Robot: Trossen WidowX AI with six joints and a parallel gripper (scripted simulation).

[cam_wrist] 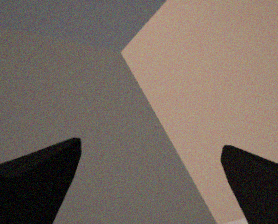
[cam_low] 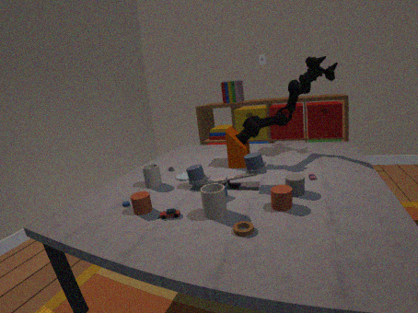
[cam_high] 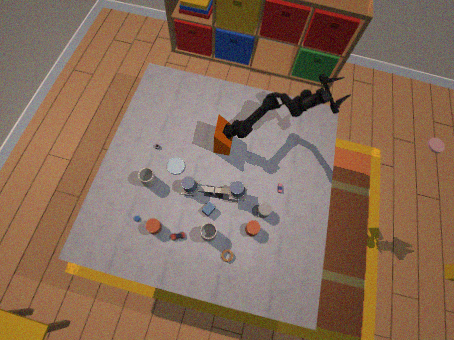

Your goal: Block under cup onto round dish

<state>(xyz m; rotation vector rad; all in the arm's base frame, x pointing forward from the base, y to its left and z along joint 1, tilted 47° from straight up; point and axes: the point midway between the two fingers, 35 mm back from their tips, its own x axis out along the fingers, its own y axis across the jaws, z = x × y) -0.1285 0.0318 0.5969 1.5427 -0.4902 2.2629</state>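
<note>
My gripper tip is now 54 cm short of the grey-blue cup, 60 cm to the left of it and 45 cm above it. Round my gripper tip: grey piece: 54 cm ahead, 58 cm to the right, 47 cm below; then red toy car: 80 cm ahead, 54 cm to the right, 50 cm below; then pale round dish: 44 cm ahead, 70 cm to the right, 51 cm below.
</note>
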